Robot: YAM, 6 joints.
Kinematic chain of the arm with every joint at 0, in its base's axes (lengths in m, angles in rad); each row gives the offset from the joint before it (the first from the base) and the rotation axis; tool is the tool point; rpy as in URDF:
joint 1: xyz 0 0 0.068 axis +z
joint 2: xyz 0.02 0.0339 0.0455 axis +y
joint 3: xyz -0.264 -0.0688 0 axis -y
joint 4: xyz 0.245 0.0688 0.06 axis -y
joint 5: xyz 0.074 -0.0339 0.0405 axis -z
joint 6: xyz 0.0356 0 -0.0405 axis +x
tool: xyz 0 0 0 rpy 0 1.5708 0
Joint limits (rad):
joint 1: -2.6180..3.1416
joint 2: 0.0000..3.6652
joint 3: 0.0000..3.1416
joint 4: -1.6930..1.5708
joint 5: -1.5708..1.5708
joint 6: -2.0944..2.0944
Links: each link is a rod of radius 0.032 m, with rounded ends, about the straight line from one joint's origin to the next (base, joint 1, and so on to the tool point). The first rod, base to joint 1, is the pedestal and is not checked.
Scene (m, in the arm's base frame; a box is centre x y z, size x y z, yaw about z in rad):
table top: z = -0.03
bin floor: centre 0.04 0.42 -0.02 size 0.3 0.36 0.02 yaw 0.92
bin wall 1: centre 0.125 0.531 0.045 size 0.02 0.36 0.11 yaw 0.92
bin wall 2: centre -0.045 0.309 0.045 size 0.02 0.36 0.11 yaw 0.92
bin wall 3: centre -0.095 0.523 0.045 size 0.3 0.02 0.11 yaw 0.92
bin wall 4: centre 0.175 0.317 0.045 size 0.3 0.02 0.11 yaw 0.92
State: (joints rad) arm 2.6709 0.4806 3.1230 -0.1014 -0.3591 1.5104
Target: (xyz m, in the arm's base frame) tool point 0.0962 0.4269 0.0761
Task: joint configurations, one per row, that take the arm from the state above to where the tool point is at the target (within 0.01 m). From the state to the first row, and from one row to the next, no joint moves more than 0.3 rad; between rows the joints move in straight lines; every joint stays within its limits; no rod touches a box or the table.
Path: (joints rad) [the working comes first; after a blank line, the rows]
Joints at the target: 1.3309 2.2854 1.4933 -0.5015 -0.2257 1.5104
Straight joint move there: clear.

1: 2.4795 0.7384 2.8902 -0.1586 -0.3400 1.5104
2: 2.2881 0.9963 2.6574 -0.2157 -0.3210 1.5104
3: 2.0966 1.2541 2.4245 -0.2729 -0.3019 1.5104
4: 1.9052 1.5119 2.1917 -0.3300 -0.2829 1.5104
5: 1.7138 1.7697 1.9589 -0.3872 -0.2638 1.5104
6: 1.5224 2.0276 1.7261 -0.4443 -0.2447 1.5104
7: 1.3309 2.2854 1.4933 -0.5015 -0.2257 1.5104

